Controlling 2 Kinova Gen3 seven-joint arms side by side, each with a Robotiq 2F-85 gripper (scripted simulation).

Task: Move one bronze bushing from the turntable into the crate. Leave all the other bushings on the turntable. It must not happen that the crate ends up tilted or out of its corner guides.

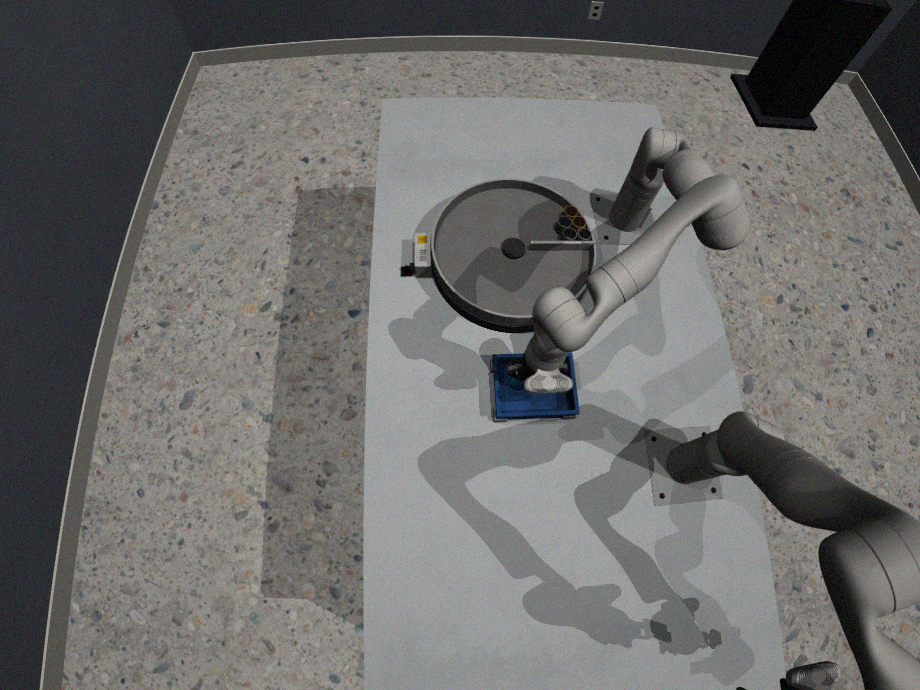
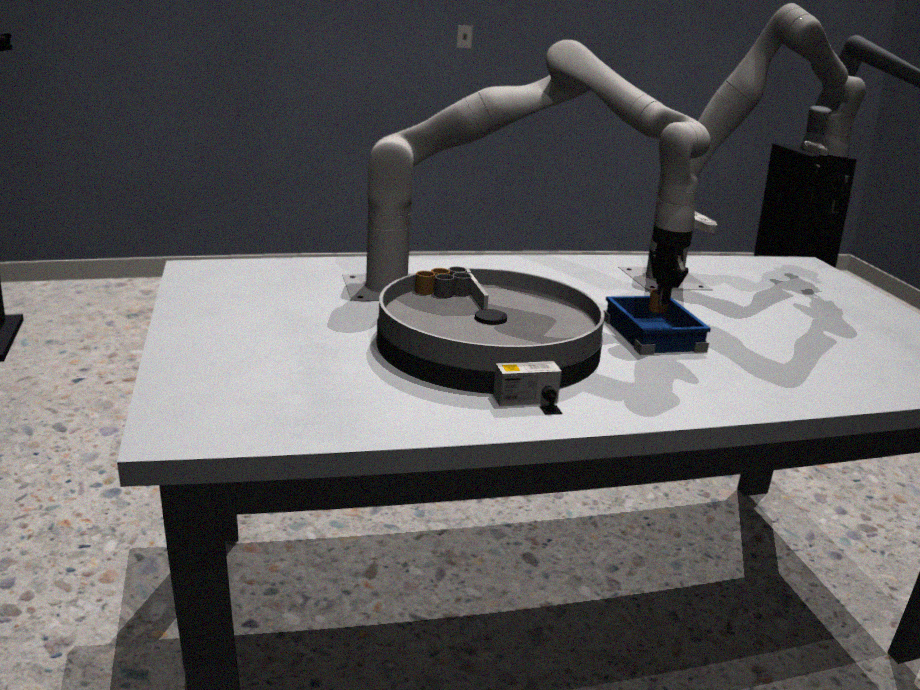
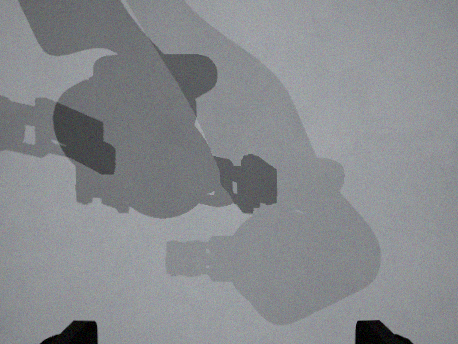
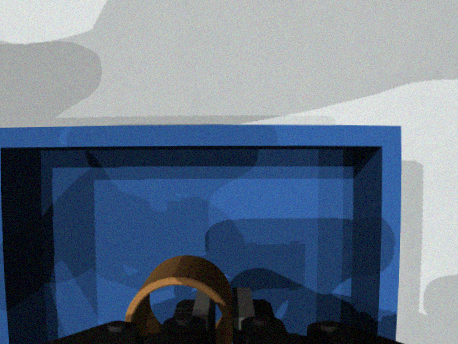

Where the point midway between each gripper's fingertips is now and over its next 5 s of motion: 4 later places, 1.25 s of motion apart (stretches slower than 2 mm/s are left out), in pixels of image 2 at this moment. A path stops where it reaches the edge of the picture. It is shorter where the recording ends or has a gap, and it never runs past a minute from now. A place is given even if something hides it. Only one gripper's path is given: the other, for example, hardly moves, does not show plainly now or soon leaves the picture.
My right gripper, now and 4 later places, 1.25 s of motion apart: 662,304; 659,322; 658,326; 665,282; 672,233
